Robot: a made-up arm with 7 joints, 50 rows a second.
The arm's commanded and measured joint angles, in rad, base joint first. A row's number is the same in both.
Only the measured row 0 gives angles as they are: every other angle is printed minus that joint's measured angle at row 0.
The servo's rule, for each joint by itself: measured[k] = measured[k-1] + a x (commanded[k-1-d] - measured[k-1]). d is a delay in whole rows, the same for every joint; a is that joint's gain. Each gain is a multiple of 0.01, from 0.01 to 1. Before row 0 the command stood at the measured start. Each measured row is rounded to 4 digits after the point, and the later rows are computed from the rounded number. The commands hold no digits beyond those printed.
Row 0, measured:
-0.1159 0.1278 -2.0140 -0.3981 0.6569 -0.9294 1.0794
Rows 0 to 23, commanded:
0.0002 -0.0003 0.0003 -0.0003 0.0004 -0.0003 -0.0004
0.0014 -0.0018 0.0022 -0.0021 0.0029 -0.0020 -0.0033
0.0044 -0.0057 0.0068 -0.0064 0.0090 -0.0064 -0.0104
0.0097 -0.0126 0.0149 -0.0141 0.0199 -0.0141 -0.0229
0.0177 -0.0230 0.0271 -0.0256 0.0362 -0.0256 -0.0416
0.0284 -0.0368 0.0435 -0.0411 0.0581 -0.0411 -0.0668
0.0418 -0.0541 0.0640 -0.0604 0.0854 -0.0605 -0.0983
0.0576 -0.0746 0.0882 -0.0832 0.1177 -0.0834 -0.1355
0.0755 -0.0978 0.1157 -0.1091 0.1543 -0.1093 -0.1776
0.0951 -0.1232 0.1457 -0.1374 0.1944 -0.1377 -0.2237
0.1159 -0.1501 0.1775 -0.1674 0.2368 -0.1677 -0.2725
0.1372 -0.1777 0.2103 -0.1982 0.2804 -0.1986 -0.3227
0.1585 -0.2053 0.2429 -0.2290 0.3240 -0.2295 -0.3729
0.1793 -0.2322 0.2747 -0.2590 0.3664 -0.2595 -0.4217
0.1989 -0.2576 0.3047 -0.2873 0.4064 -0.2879 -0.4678
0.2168 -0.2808 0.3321 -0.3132 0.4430 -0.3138 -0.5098
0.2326 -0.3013 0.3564 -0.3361 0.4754 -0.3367 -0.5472
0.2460 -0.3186 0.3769 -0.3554 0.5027 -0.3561 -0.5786
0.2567 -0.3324 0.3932 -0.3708 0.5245 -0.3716 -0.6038
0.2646 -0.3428 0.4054 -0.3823 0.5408 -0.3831 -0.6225
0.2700 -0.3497 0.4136 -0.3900 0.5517 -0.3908 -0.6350
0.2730 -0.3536 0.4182 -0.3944 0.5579 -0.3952 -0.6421
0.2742 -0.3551 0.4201 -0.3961 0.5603 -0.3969 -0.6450
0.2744 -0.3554 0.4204 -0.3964 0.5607 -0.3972 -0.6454
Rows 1 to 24, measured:
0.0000 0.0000 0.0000 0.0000 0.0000 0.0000 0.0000
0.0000 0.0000 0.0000 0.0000 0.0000 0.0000 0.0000
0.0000 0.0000 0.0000 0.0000 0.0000 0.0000 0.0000
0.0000 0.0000 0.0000 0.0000 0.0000 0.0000 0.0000
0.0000 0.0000 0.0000 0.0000 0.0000 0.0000 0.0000
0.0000 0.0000 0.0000 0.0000 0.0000 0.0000 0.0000
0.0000 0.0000 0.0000 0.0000 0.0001 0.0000 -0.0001
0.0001 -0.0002 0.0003 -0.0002 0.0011 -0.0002 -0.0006
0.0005 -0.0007 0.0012 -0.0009 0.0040 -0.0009 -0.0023
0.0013 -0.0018 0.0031 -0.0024 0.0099 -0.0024 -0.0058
0.0028 -0.0037 0.0065 -0.0050 0.0196 -0.0050 -0.0119
0.0051 -0.0067 0.0117 -0.0090 0.0338 -0.0090 -0.0212
0.0084 -0.0110 0.0190 -0.0147 0.0529 -0.0147 -0.0343
0.0128 -0.0167 0.0287 -0.0222 0.0769 -0.0223 -0.0515
0.0184 -0.0240 0.0409 -0.0318 0.1055 -0.0319 -0.0729
0.0253 -0.0329 0.0556 -0.0434 0.1384 -0.0435 -0.0985
0.0335 -0.0434 0.0727 -0.0570 0.1748 -0.0572 -0.1281
0.0428 -0.0555 0.0920 -0.0725 0.2139 -0.0728 -0.1612
0.0532 -0.0690 0.1131 -0.0897 0.2546 -0.0900 -0.1972
0.0645 -0.0837 0.1357 -0.1083 0.2960 -0.1086 -0.2354
0.0766 -0.0994 0.1594 -0.1280 0.3368 -0.1283 -0.2749
0.0892 -0.1157 0.1836 -0.1484 0.3761 -0.1487 -0.3148
0.1021 -0.1324 0.2078 -0.1690 0.4128 -0.1694 -0.3543
0.1151 -0.1492 0.2315 -0.1895 0.4461 -0.1899 -0.3924
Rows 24 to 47, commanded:
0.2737 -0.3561 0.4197 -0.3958 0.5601 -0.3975 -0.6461
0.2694 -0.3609 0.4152 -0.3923 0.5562 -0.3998 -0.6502
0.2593 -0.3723 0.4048 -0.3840 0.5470 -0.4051 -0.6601
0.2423 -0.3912 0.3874 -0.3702 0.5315 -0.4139 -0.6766
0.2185 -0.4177 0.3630 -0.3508 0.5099 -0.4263 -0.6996
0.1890 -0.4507 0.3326 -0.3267 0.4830 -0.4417 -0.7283
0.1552 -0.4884 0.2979 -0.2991 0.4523 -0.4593 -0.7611
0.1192 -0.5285 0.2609 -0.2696 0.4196 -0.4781 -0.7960
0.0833 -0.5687 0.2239 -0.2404 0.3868 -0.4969 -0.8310
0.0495 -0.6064 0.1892 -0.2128 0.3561 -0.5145 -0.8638
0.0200 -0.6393 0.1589 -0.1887 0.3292 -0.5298 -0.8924
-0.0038 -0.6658 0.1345 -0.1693 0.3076 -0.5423 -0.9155
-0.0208 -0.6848 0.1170 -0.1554 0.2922 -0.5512 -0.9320
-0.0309 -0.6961 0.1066 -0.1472 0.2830 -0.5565 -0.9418
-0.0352 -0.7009 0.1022 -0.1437 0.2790 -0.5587 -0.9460
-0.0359 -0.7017 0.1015 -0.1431 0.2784 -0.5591 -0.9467
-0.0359 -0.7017 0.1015 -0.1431 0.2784 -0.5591 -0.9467
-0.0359 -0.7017 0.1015 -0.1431 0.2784 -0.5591 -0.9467
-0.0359 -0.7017 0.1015 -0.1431 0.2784 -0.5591 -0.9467
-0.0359 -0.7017 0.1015 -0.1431 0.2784 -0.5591 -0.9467
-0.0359 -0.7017 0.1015 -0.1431 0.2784 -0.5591 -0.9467
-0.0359 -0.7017 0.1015 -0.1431 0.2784 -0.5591 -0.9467
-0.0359 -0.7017 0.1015 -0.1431 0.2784 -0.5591 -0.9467
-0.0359 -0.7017 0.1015 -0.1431 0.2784 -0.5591 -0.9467
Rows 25 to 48, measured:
0.1278 -0.1657 0.2541 -0.2094 0.4751 -0.2099 -0.4283
0.1401 -0.1816 0.2753 -0.2284 0.4994 -0.2290 -0.4613
0.1518 -0.1967 0.2947 -0.2462 0.5188 -0.2468 -0.4908
0.1627 -0.2108 0.3120 -0.2625 0.5333 -0.2631 -0.5165
0.1727 -0.2238 0.3271 -0.2772 0.5433 -0.2778 -0.5383
0.1819 -0.2356 0.3402 -0.2903 0.5497 -0.2909 -0.5565
0.1902 -0.2464 0.3513 -0.3019 0.5535 -0.3026 -0.5717
0.1973 -0.2567 0.3602 -0.3118 0.5545 -0.3133 -0.5850
0.2029 -0.2671 0.3664 -0.3197 0.5517 -0.3234 -0.5978
0.2064 -0.2783 0.3693 -0.3253 0.5442 -0.3334 -0.6112
0.2075 -0.2908 0.3684 -0.3281 0.5315 -0.3436 -0.6262
0.2058 -0.3052 0.3634 -0.3279 0.5136 -0.3544 -0.6436
0.2012 -0.3217 0.3542 -0.3247 0.4909 -0.3659 -0.6636
0.1938 -0.3403 0.3411 -0.3186 0.4645 -0.3782 -0.6861
0.1839 -0.3609 0.3247 -0.3100 0.4358 -0.3913 -0.7107
0.1718 -0.3830 0.3057 -0.2993 0.4063 -0.4049 -0.7367
0.1581 -0.4061 0.2851 -0.2871 0.3778 -0.4186 -0.7632
0.1435 -0.4295 0.2640 -0.2741 0.3518 -0.4322 -0.7891
0.1287 -0.4525 0.2434 -0.2610 0.3297 -0.4453 -0.8134
0.1143 -0.4744 0.2242 -0.2485 0.3124 -0.4575 -0.8352
0.1008 -0.4948 0.2071 -0.2370 0.3000 -0.4686 -0.8540
0.0885 -0.5134 0.1923 -0.2267 0.2920 -0.4786 -0.8698
0.0773 -0.5303 0.1796 -0.2175 0.2870 -0.4875 -0.8829
0.0671 -0.5457 0.1687 -0.2093 0.2838 -0.4954 -0.8937

